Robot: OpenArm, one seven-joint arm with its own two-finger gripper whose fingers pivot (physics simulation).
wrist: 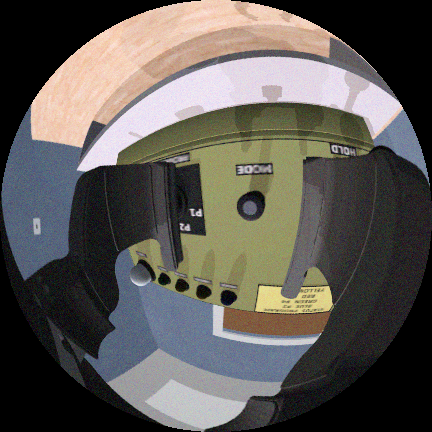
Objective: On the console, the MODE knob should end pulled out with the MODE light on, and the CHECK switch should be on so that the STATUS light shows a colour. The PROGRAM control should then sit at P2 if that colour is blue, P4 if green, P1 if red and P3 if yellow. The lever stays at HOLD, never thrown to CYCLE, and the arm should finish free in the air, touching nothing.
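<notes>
The olive-green console (225,240) faces the camera, its labels upside down. The black MODE knob (251,205) stands below its label, between the two fingers in the picture. My gripper (232,222) is partly open, with a gap between each finger and the knob. The left finger covers the CHECK switch and most of the PROGRAM control; part of its black plate (196,185) shows P1 and P2. The right finger hides most of the lever; the HOLD label (343,150) shows above it. Several small lights, such as one dark light (228,297), look unlit. The large dome (141,274) is grey-white.
A yellow card (280,299) with the colour list is on the console's lower right. The console stands on a white surface (200,90). Wood-toned flooring (100,65), blue walls (45,175) and a brown panel with a white frame (270,321) are around it.
</notes>
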